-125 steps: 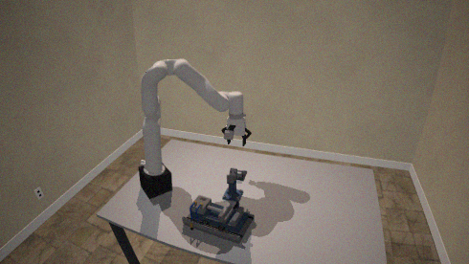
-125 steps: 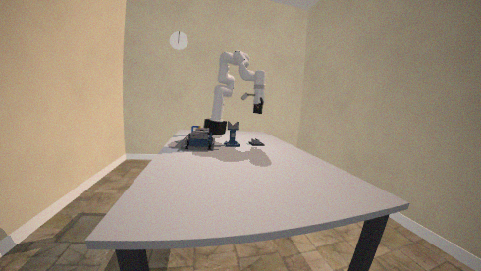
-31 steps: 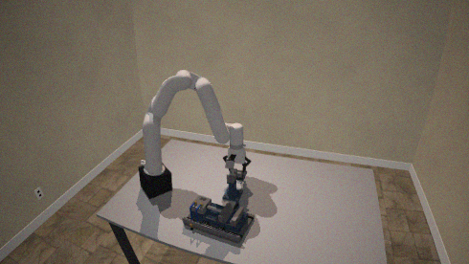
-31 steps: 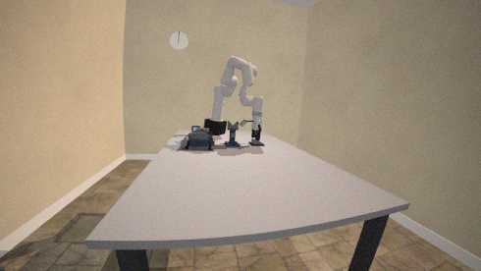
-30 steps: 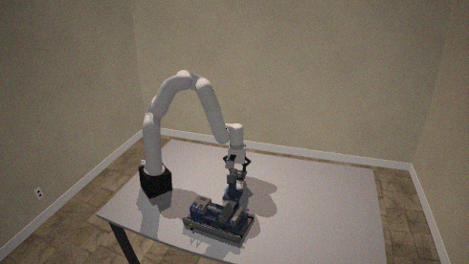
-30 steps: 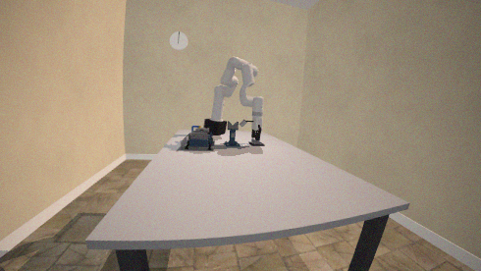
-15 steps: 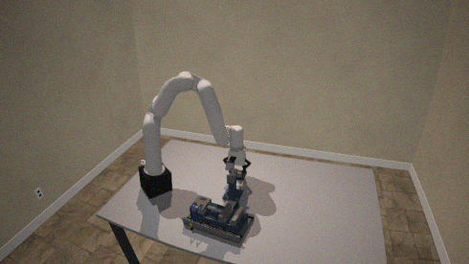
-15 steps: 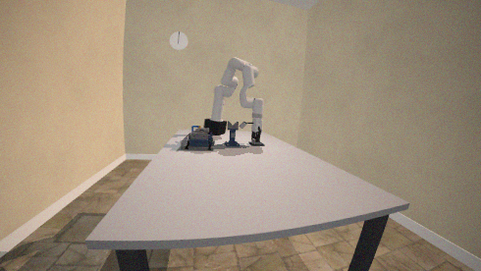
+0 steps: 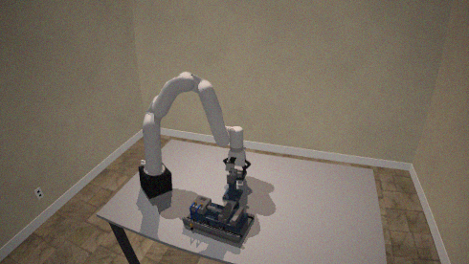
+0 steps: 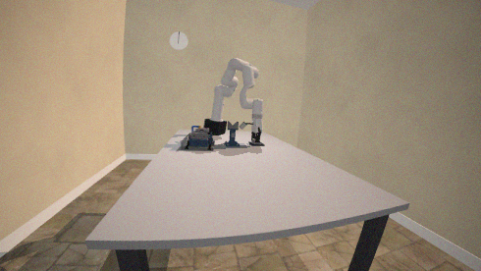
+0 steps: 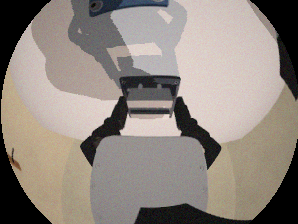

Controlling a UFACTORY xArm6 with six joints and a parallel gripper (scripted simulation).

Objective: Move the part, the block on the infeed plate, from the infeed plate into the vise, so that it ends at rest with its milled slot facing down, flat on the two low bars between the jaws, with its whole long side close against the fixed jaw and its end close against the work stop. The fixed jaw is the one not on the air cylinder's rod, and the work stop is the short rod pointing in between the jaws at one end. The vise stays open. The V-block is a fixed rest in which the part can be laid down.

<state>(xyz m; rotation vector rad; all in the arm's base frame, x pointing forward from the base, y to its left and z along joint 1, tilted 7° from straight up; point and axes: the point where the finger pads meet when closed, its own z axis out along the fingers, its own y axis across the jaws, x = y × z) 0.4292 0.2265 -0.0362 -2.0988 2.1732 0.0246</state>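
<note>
The part lies right at my hand. From my hand the other things lie so: vise 390 mm to the right, 10 mm above; then dark infeed plate 30 mm below, 10 mm to the left.
</note>
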